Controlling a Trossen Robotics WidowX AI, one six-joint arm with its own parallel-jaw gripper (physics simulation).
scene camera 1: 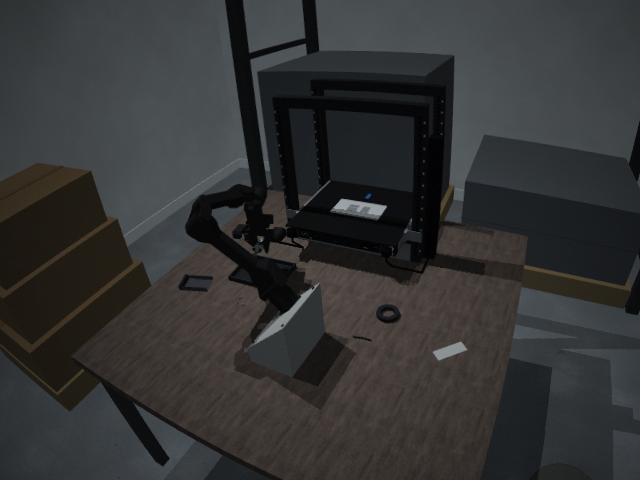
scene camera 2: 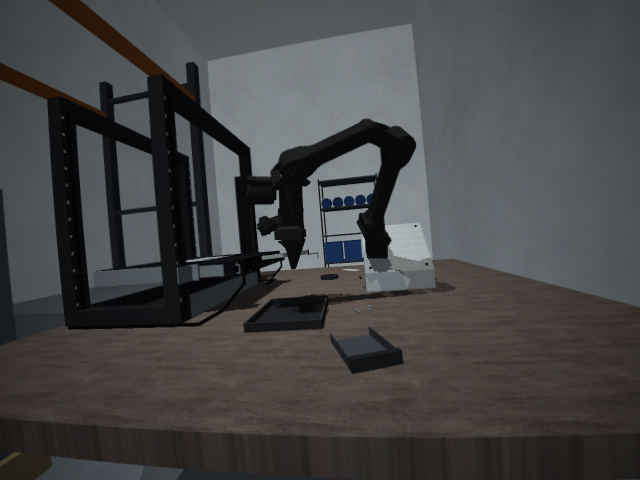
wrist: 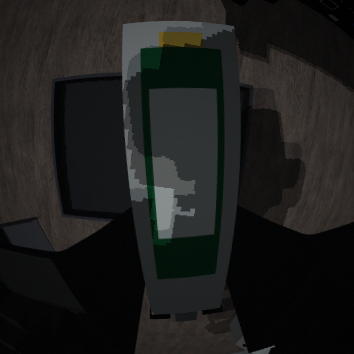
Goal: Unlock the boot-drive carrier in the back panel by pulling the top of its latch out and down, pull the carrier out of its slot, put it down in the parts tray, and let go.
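Seen in the pictures: gripper, fingertip midpoint: (scene camera 1: 263, 252) (scene camera 2: 293, 268) (wrist: 179, 203); arm's base, origin of the base link: (scene camera 1: 290, 305) (scene camera 2: 377, 250).
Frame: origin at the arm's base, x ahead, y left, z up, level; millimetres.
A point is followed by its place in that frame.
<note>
My gripper (scene camera 1: 259, 249) @(x 196, y 265, z -11 mm) (scene camera 2: 294, 265) @(x 196, y 265, z -11 mm) (wrist: 179, 203) @(x 196, y 265, z -11 mm) points down and is shut on the boot-drive carrier. The carrier (wrist: 182, 162) @(x 226, y 274, z 27 mm) is a long grey piece with a green board and a yellow strip at its far end; in scene camera 1 a small light part shows between the fingers, and in scene camera 2 the fingers hide it. The carrier is out of the back panel (scene camera 1: 343, 241) @(x 378, y 39, z -6 mm) and is held above the parts tray (scene camera 1: 235, 277) @(x 115, y 352, z -100 mm) (scene camera 2: 284, 326) @(x 180, y 395, z -110 mm) (wrist: 58, 150) @(x 185, y 391, z -108 mm), a black low-walled tray. In the wrist view it covers the tray's right part. The slot and latch cannot be made out.
The black rack frame (scene camera 1: 421, 155) @(x 521, y -194, z 312 mm) (scene camera 2: 164, 206) @(x 476, y 355, z 163 mm) stands behind the tray, with cables hanging at the panel. A smaller dark tray (scene camera 1: 196, 283) @(x 25, y 483, z -117 mm) (scene camera 2: 366, 345) @(x 17, y 462, z -117 mm) lies beside the parts tray. A white wedge base (scene camera 1: 310, 330) @(x -28, y -86, z -38 mm) (scene camera 2: 400, 279) @(x -63, y 57, z -87 mm), a black ring (scene camera 1: 379, 313) @(x 194, y -197, z -106 mm) and a white label (scene camera 1: 449, 350) @(x 151, y -456, z -118 mm) are on the table.
</note>
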